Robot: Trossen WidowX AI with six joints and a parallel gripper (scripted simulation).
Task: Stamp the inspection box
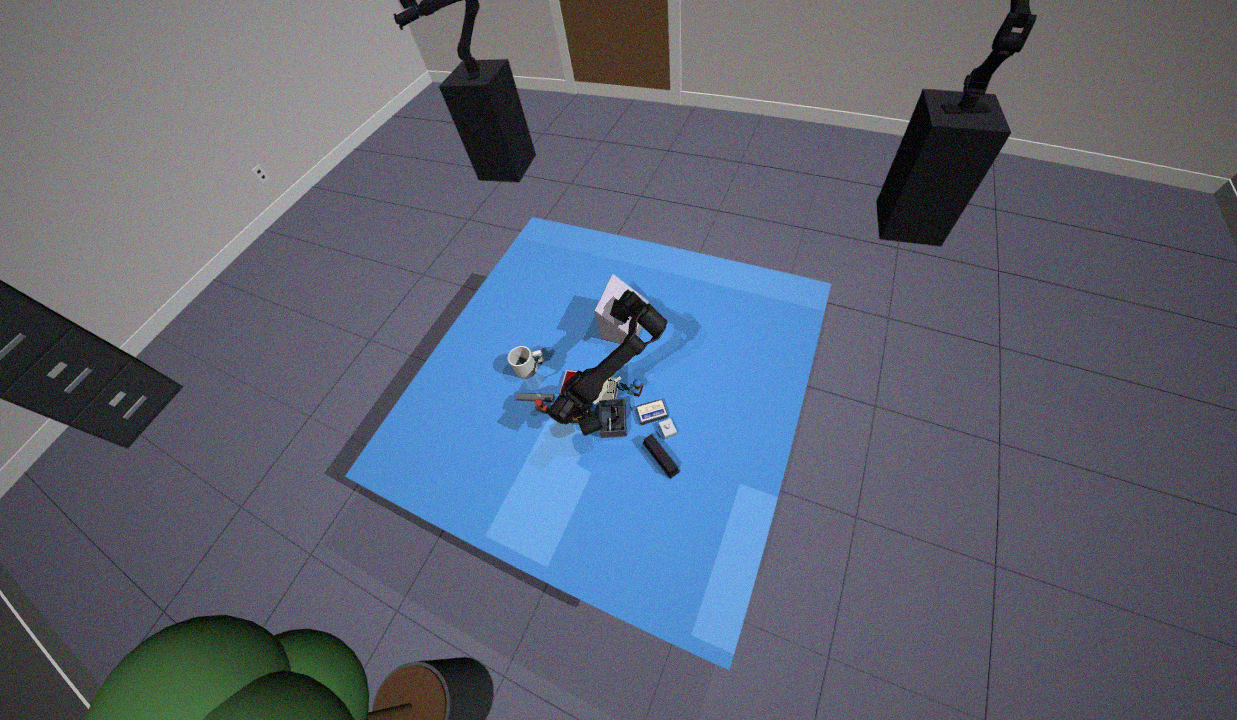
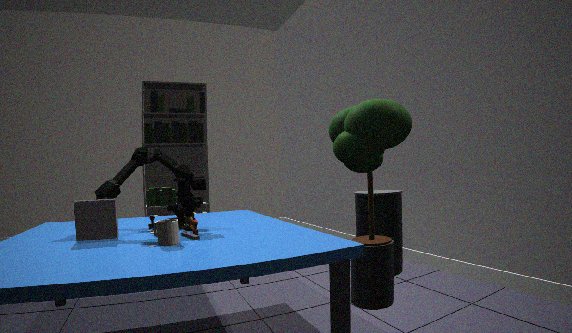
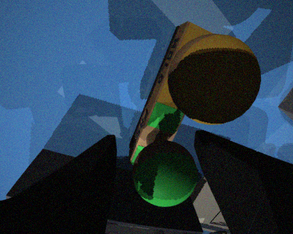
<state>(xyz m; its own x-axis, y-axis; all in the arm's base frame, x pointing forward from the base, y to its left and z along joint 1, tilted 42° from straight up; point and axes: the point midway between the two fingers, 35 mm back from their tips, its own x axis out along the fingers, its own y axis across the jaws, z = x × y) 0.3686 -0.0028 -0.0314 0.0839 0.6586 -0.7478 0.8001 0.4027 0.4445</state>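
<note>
Right now the yellow-knobbed stamp is 40 mm to the right of my gripper tip and 10 mm ahead of it. From my gripper tip the other things lie so: cream card: 120 mm behind, 30 mm to the left, 30 mm below; then dark tray: 80 mm to the left, 10 mm below, 10 mm behind; then red ink pad: 110 mm behind, 90 mm to the right, 20 mm below.
</note>
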